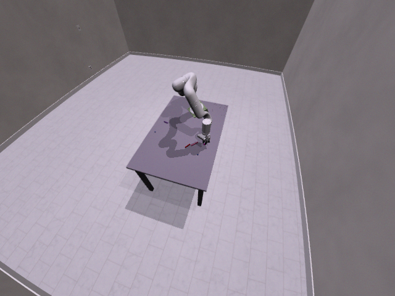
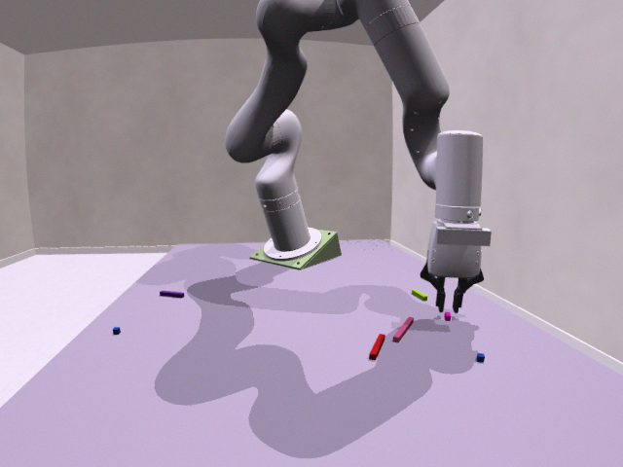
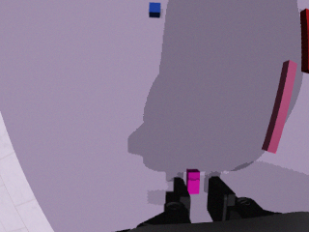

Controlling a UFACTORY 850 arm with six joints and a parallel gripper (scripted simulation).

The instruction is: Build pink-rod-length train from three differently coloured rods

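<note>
My hand is 10 mm short of the magenta rod and 30 mm above it. From my hand the other things lie so: pink rod (10 mm ahead, 110 mm to the right, 30 mm below); lime rod (120 mm behind, 20 mm to the left, 30 mm below); red rod (40 mm ahead, 190 mm to the right, 30 mm below).
</note>
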